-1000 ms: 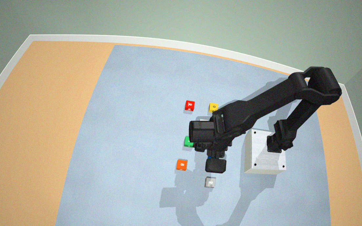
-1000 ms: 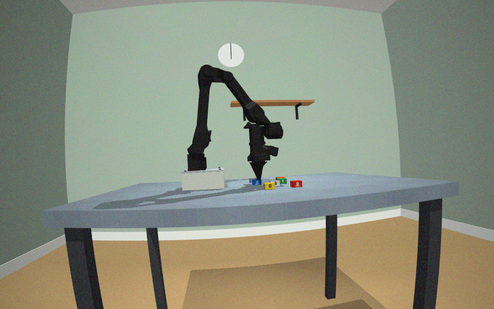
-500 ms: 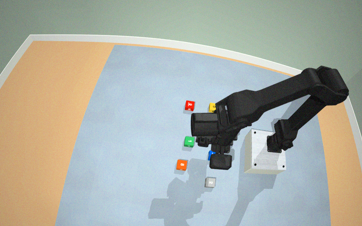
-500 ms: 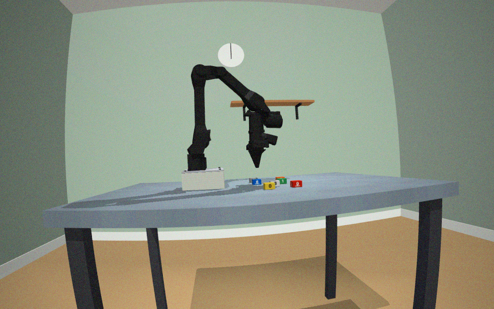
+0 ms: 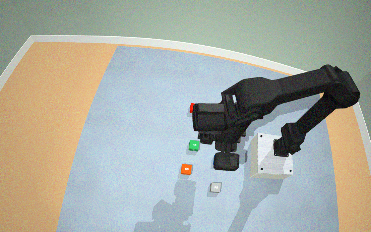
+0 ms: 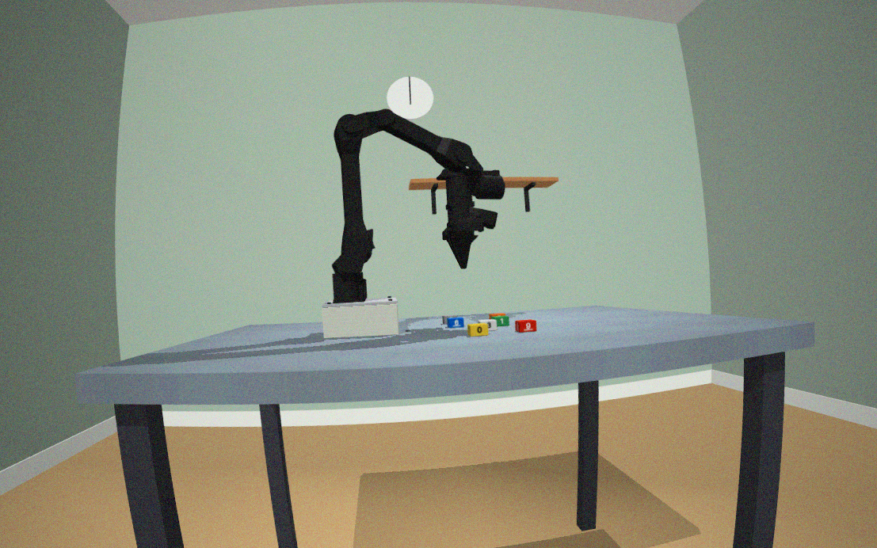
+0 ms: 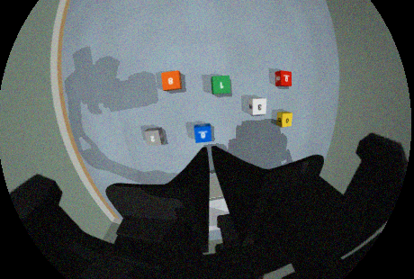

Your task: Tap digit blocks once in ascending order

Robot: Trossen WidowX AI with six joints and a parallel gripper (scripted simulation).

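Right now the orange block is 12 cm below my gripper tip, 8 cm ahead of it and 5 cm to the left of it. Round my gripper tip: blue block (12 cm below, 2 cm behind); then green block (12 cm below, 7 cm ahead, 4 cm to the right); then grey block (12 cm below, 10 cm to the left, 2 cm behind).
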